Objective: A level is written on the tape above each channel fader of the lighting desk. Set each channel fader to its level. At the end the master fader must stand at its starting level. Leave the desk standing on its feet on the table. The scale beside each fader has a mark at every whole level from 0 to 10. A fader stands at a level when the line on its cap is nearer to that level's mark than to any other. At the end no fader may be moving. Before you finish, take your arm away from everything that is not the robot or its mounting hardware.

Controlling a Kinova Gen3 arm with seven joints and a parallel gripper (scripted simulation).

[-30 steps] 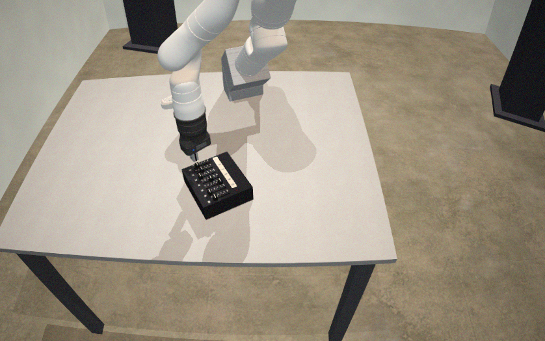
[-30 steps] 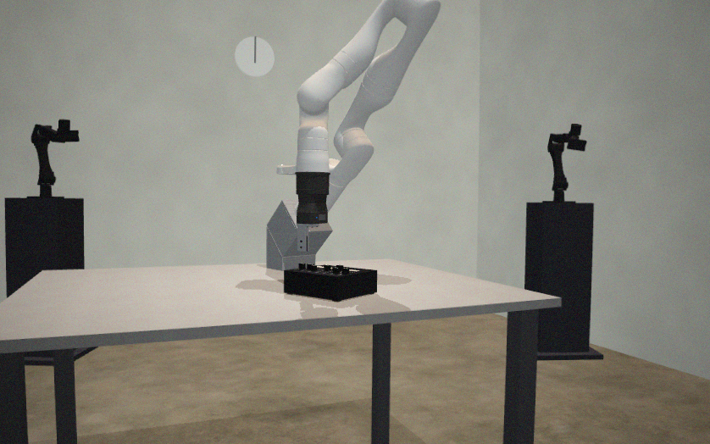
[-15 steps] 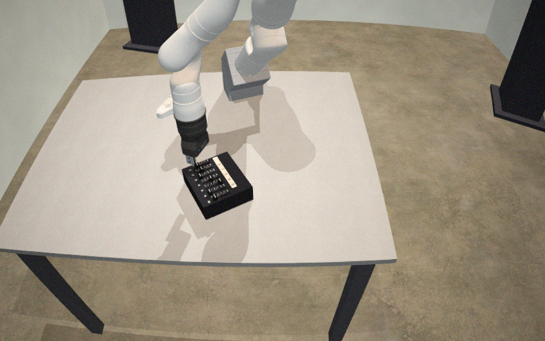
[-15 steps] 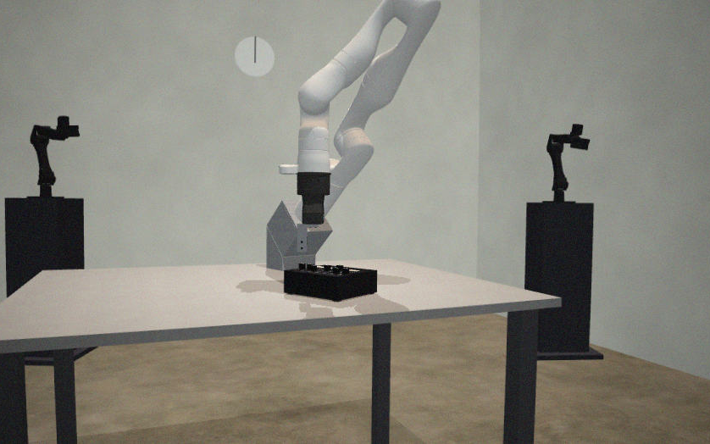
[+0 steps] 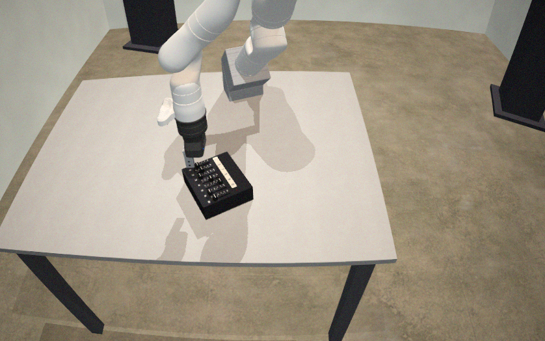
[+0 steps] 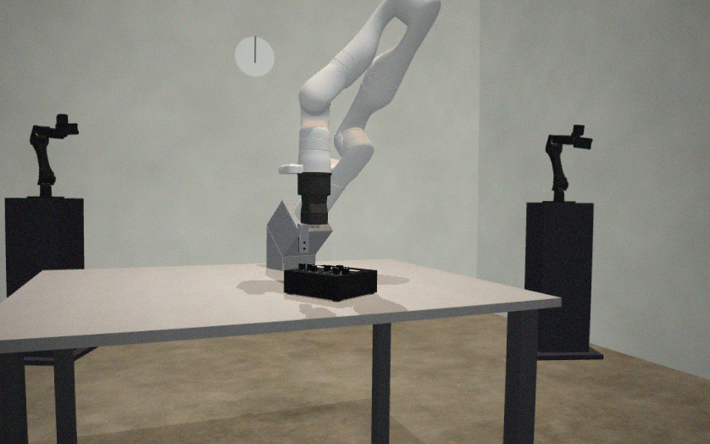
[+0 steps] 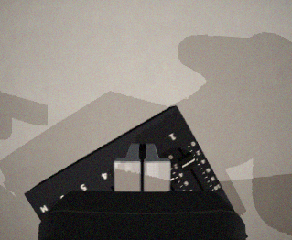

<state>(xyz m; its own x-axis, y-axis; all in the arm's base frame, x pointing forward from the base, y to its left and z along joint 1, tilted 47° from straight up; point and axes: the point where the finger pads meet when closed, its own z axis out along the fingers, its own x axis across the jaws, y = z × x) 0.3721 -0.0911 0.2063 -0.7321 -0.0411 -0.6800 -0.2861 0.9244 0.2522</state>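
The channel 2 cap lies 5 cm below my hand, 3 cm behind it and 1 cm to the left of it. Also, from my hand: master cap: 10 cm to the left, 5 cm below, 5 cm ahead; then channel 6 cap: 8 cm to the left, 5 cm below, 4 cm ahead; then channel 1 cap: 5 cm below, 4 cm behind, 1 cm to the right.
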